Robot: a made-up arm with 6 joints.
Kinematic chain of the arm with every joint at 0, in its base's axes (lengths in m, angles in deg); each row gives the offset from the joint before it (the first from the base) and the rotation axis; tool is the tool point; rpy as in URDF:
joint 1: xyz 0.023 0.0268 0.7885 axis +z
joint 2: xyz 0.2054 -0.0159 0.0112 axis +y
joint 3: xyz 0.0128 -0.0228 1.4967 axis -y
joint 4: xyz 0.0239 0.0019 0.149 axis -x
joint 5: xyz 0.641 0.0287 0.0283 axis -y
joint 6: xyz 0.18 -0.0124 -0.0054 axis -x
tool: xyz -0.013 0.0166 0.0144 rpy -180 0 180
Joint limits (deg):
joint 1: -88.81..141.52
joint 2: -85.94..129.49
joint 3: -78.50..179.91
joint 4: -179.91..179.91
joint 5: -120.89..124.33
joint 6: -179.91..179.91
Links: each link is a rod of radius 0.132 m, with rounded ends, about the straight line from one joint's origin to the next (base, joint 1, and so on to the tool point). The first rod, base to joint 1, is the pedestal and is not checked.
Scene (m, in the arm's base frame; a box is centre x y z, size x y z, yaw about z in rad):
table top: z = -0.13
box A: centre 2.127 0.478 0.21 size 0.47 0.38 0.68 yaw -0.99
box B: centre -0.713 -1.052 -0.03 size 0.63 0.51 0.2 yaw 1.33
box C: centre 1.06 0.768 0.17 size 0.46 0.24 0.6 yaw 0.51
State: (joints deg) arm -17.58 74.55 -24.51 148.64 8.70 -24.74
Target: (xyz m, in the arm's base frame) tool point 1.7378 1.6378 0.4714
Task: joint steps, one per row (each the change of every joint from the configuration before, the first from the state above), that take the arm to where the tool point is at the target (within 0.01 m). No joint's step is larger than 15 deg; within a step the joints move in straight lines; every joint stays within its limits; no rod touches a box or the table.
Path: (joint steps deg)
1: 13.15 -8.34 9.07 -12.86 8.65 10.42
2: 8.72 -2.96 14.51 6.46 -7.98 -5.45
3: 8.72 -2.96 14.52 6.46 -7.98 -5.46
4: 10.39 7.34 7.85 -0.27 -1.41 -0.12
5: 10.39 7.35 7.85 -0.28 -1.42 -0.13
6: 10.39 7.34 7.85 -0.27 -1.41 -0.13

